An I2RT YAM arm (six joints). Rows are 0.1 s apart.
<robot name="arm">
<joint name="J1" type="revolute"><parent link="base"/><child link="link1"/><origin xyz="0 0 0.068" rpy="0 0 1.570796"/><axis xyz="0 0 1"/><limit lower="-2.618" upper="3.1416"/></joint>
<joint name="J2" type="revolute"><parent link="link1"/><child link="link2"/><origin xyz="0.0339 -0.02 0.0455" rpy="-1.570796 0 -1.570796"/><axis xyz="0 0 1"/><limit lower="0" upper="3.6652"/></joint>
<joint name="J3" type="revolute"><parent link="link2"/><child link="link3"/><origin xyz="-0.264 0 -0.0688" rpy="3.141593 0 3.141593"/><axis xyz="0 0 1"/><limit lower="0" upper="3.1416"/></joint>
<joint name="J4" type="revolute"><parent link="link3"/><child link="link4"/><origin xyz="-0.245 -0.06 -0.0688"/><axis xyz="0 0 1"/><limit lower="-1.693" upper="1.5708"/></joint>
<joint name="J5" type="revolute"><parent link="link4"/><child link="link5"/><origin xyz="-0.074 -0.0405 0.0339" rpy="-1.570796 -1.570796 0"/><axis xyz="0 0 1"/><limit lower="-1.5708" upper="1.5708"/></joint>
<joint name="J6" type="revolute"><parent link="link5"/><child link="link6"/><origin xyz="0 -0.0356 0.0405" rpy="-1.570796 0 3.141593"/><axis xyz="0 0 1"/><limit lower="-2.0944" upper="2.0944"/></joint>
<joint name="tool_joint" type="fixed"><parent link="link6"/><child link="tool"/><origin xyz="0 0 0" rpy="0 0 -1.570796"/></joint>
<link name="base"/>
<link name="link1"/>
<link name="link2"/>
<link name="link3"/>
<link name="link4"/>
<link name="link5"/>
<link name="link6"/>
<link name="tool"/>
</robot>
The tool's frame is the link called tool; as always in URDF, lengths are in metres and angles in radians.
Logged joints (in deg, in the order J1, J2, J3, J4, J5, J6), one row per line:
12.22, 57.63, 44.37, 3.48, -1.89, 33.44
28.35, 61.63, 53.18, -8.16, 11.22, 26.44
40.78, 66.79, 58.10, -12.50, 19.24, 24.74
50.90, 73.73, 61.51, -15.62, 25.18, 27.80
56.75, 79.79, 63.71, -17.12, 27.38, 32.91
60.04, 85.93, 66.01, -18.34, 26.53, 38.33
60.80, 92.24, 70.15, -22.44, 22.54, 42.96
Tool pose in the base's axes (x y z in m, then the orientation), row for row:
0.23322, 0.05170, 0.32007, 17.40, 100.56, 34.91
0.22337, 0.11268, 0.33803, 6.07, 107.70, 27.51
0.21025, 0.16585, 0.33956, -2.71, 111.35, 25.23
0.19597, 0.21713, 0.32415, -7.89, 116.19, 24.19
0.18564, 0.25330, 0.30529, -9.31, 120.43, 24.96
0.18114, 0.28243, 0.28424, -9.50, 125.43, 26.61
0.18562, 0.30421, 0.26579, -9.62, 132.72, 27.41
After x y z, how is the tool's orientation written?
As a rotation vector, in degrees.
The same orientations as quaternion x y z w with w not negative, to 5 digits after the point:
0.13039, 0.75359, 0.26161, 0.58877
0.04502, 0.79885, 0.20405, 0.56408
-0.01992, 0.81865, 0.18549, 0.54314
-0.05714, 0.84144, 0.17518, 0.50796
-0.06644, 0.85946, 0.17813, 0.47454
-0.06657, 0.87895, 0.18647, 0.43387
-0.06562, 0.90530, 0.18697, 0.37572

